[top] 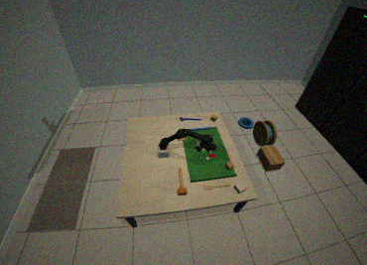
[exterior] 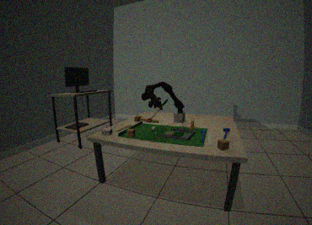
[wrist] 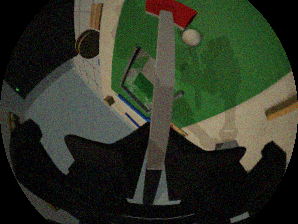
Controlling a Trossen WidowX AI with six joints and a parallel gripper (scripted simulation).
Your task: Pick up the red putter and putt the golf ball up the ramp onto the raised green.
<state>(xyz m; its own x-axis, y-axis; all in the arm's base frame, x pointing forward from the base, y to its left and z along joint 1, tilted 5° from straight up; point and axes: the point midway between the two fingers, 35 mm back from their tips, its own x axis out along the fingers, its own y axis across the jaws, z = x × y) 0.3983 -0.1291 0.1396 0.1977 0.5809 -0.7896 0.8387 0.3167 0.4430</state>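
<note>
My gripper tip is now 50 mm short of the white golf ball, 70 mm to the left of it and 180 mm above it. Round my gripper tip: blue tool 30 mm ahead, 600 mm to the left, 190 mm below; then red putter 20 mm ahead, 40 mm to the right, 20 mm below; then green mat 70 mm ahead, 50 mm to the left, 200 mm below.
</note>
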